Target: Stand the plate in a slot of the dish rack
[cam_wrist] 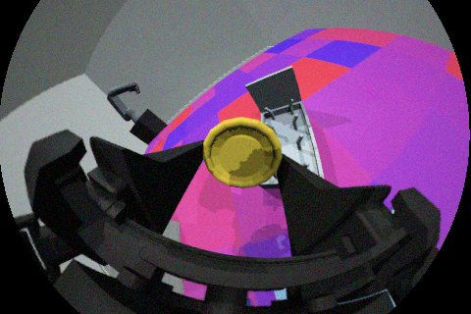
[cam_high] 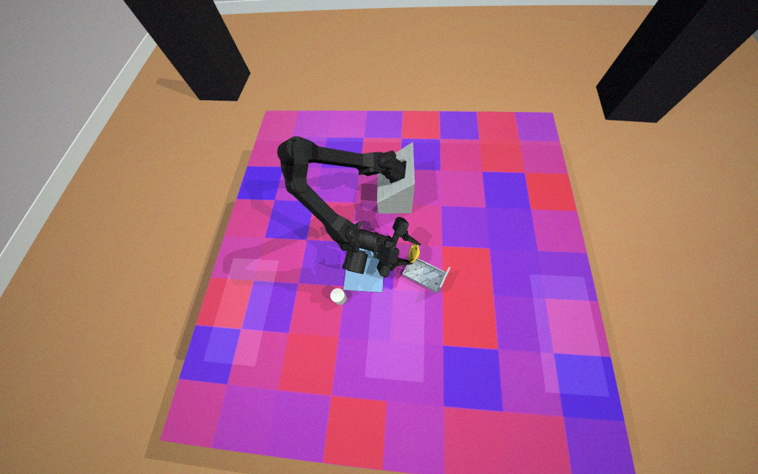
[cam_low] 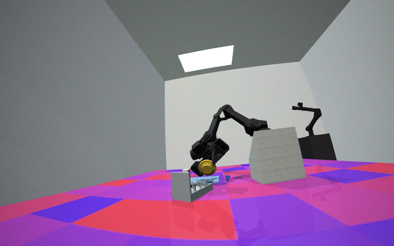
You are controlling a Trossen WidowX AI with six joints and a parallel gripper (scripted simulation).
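Now: gripper tip 50 mm short of the grey dish rack, 50 mm above it and 30 mm to the right of it. Also, from my gripper tip: light blue mat: 170 mm to the right, 70 mm below, 50 mm ahead; then yellow plate: 10 mm to the right; then blue spoon: 190 mm to the right, 70 mm below, 70 mm behind.
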